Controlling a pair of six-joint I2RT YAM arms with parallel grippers.
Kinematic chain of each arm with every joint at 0, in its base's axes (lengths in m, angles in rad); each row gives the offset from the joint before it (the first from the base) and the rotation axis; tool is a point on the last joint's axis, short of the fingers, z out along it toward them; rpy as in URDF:
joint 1: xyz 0 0 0.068 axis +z
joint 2: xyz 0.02 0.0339 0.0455 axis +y
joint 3: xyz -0.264 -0.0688 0 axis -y
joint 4: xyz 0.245 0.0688 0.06 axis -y
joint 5: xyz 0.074 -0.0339 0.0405 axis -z
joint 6: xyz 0.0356 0 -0.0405 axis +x
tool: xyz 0 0 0 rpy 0 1.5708 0
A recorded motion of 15 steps. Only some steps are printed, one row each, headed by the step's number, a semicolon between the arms.
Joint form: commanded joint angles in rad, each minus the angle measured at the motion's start. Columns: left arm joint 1, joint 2, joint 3, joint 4, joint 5, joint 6; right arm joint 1, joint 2, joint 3, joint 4, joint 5, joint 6.
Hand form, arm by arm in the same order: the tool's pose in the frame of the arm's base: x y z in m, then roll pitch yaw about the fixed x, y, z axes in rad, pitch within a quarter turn. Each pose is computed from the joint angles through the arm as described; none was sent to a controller.
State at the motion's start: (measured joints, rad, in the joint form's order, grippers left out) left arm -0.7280 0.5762 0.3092 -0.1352 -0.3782 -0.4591; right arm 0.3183 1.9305 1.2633 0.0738 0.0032 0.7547
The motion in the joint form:
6: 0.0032 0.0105 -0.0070 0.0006 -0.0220 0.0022; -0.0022 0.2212 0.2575 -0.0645 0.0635 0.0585
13: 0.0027 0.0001 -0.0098 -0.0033 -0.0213 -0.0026; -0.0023 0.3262 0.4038 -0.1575 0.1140 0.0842
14: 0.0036 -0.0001 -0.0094 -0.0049 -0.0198 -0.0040; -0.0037 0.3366 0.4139 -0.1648 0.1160 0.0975
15: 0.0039 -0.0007 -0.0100 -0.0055 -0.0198 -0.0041; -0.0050 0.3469 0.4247 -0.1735 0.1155 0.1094
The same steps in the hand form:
6: 0.1213 -0.0889 0.2050 -2.5338 1.0967 -2.7691; 0.4637 0.1492 0.1743 2.3711 0.6271 2.3487
13: 0.1203 -0.0881 0.2050 -2.5187 1.0953 -2.7550; 0.4858 0.1544 0.1632 2.4311 0.6147 2.3278
14: 0.1203 -0.0880 0.2050 -2.5179 1.0935 -2.7542; 0.4875 0.1542 0.1608 2.4331 0.6039 2.3177
15: 0.1202 -0.0879 0.2048 -2.5189 1.0932 -2.7548; 0.4892 0.1540 0.1585 2.4358 0.5925 2.3108

